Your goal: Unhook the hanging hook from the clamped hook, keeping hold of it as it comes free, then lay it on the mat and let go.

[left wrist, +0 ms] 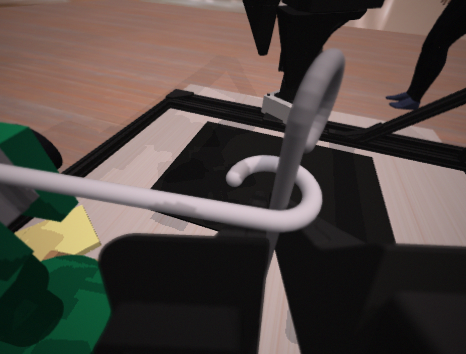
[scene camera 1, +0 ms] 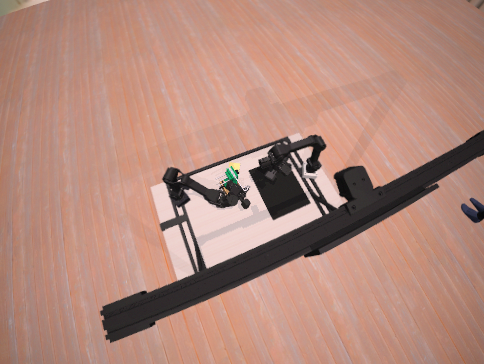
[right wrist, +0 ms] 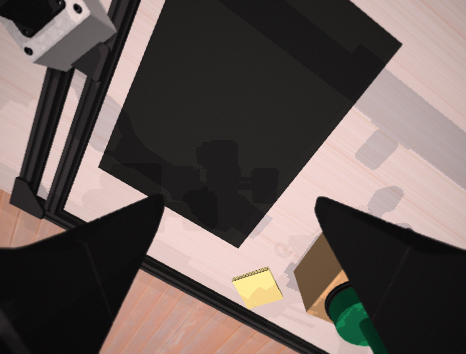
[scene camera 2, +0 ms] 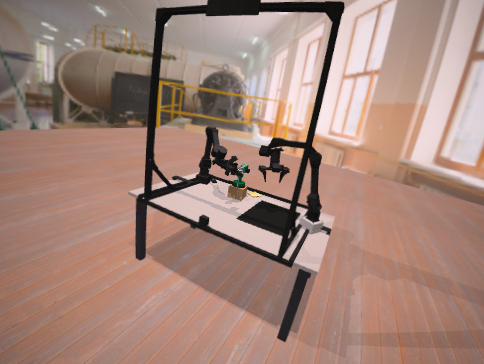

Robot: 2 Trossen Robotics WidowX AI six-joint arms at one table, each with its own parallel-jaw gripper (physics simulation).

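Places are measured from the left arm's base along level axes (x ahead, y left, z up), in metres.
Where they show: left gripper, between the fingertips: [left wrist: 265, 199] [scene camera 1: 248, 188] [scene camera 2: 242, 175]; right gripper, between the fingertips: [left wrist: 275, 69] [scene camera 1: 275, 172] [right wrist: 240, 202] [scene camera 2: 272, 182]; left arm's base, origin of its link: [scene camera 1: 178, 196] [scene camera 2: 203, 174]; right arm's base, origin of its link: [left wrist: 290, 96] [scene camera 1: 310, 169] [scene camera 2: 312, 219].
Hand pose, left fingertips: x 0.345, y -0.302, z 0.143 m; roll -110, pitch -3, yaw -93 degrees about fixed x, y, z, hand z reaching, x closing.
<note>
Things, the pixels of their centre, and the offset from my left fingertips. "pt": a spot on its surface instead. Level surfaces: height alone.
- dark grey hanging hook, a spot on its surface: [left wrist: 288, 165] pt dx -0.026, dy +0.004, dz +0.045 m
- pale clamped hook, a spot on its surface: [left wrist: 190, 205] pt dx -0.033, dy +0.031, dz +0.034 m
- wooden block, middle of its body: [right wrist: 342, 280] [scene camera 2: 237, 191] dx -0.031, dy +0.137, dz -0.161 m
- black mat, height of its surface: dz -0.198 m
- yellow notepad, middle of its body: [left wrist: 58, 239] [right wrist: 257, 288] [scene camera 2: 254, 194] dx +0.088, dy +0.242, dz -0.198 m
My left gripper [left wrist: 265, 199] [scene camera 2: 246, 171] is shut on the shank of the dark grey hanging hook [left wrist: 288, 165]. The shank runs up inside the bend of the pale clamped hook [left wrist: 190, 205]; its curled end stands above that bend, with a visible gap between its tip and the clamped hook. The green clamp [left wrist: 80, 295] [scene camera 2: 239, 184] [scene camera 1: 231, 174] stands on a wooden block [scene camera 2: 237, 193] [right wrist: 320, 265], left of the left fingers in the left wrist view. The black mat [scene camera 1: 280, 192] [scene camera 2: 270, 218] [left wrist: 350, 187] [right wrist: 175, 75] lies flat beyond. My right gripper [right wrist: 240, 202] [scene camera 2: 273, 179] is open and empty, high above the table.
A yellow notepad [right wrist: 257, 288] [scene camera 2: 254, 194] [left wrist: 75, 237] lies beside the wooden block. Dark frame rails [left wrist: 235, 114] run along the table's edges. A tall black frame [scene camera 2: 152, 100] rises around the workspace, with a thick overhead beam [scene camera 1: 225, 272] across scene camera 1.
</note>
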